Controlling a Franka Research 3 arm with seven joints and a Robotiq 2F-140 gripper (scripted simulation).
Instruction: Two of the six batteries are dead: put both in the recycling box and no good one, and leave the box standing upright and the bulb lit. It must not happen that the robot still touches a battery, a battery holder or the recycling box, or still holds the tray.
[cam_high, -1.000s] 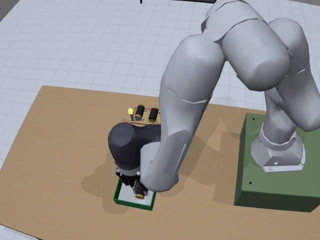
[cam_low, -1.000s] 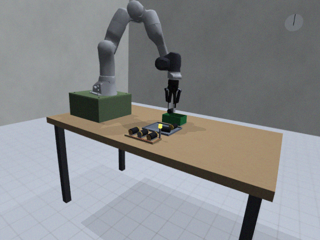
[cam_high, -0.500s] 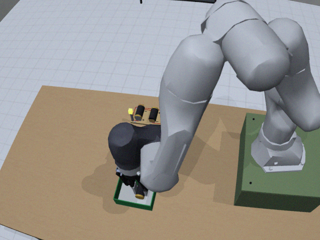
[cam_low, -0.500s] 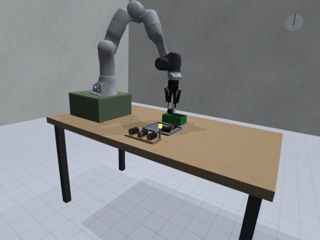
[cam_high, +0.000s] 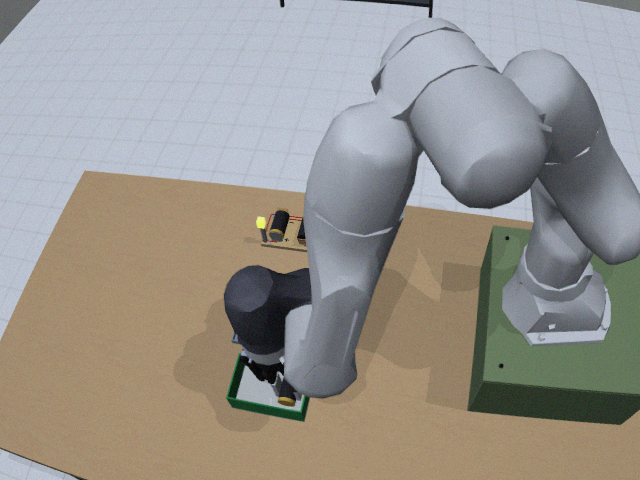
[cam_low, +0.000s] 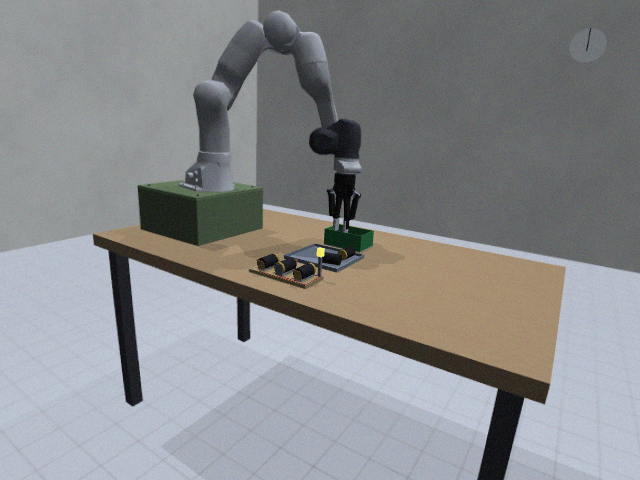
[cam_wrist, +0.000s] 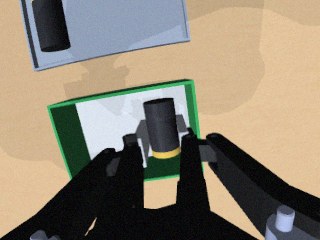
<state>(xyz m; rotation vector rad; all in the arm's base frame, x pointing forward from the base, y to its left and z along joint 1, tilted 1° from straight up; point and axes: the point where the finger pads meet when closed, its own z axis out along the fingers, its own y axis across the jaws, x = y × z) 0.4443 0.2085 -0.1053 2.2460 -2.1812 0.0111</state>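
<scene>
Now: hand 40 mm short of the green recycling box and 40 mm above it. Round my hand: bulb: 350 mm to the right, 150 mm ahead, 20 mm above; grey bulb post: 350 mm to the right, 150 mm ahead, 20 mm below; tray: 180 mm to the right, 60 mm ahead, 50 mm below.
</scene>
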